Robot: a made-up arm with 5 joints.
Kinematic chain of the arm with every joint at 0, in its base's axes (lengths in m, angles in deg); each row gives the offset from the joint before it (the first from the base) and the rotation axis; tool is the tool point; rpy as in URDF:
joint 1: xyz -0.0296 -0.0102 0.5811 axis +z
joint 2: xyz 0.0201 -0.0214 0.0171 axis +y
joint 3: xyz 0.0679 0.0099 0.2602 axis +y
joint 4: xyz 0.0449 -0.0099 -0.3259 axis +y
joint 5: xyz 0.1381 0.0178 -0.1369 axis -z
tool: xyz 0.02 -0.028 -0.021 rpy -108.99 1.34 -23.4
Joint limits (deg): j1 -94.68..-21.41 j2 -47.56..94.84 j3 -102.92..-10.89 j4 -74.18..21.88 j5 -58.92..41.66
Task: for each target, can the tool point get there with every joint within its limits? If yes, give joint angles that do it. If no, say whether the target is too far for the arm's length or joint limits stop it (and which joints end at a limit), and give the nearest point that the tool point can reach.
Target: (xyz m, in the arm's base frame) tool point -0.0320 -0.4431 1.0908
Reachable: yes | joints -86.16 -14.73 -70.25 -27.99 -0.62
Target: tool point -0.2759 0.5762 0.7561
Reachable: no: joint limits stop it (at a limit: joint 2, joint 3, joint 4) | nearest point -0.1219 0.2095 1.1207 | short by 0.540 m
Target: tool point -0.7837 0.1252 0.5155
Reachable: no: joint limits stop it (at a limit: joint 1, joint 2, joint 3, joint 4, joint 5) | nearest point -0.2615 0.0401 0.3433 | short by 0.556 m
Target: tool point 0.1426 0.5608 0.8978
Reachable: no: joint limits stop it (at a limit: joint 1, joint 2, joint 3, joint 4, joint 5) | nearest point -0.0111 0.2273 1.1207 | short by 0.430 m
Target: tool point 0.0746 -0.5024 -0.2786
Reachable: no: too far | nearest point 0.0593 -0.4302 -0.0254 | short by 0.264 m
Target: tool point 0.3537 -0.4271 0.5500
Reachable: yes | joints -43.56 37.27 -54.47 -54.49 31.31
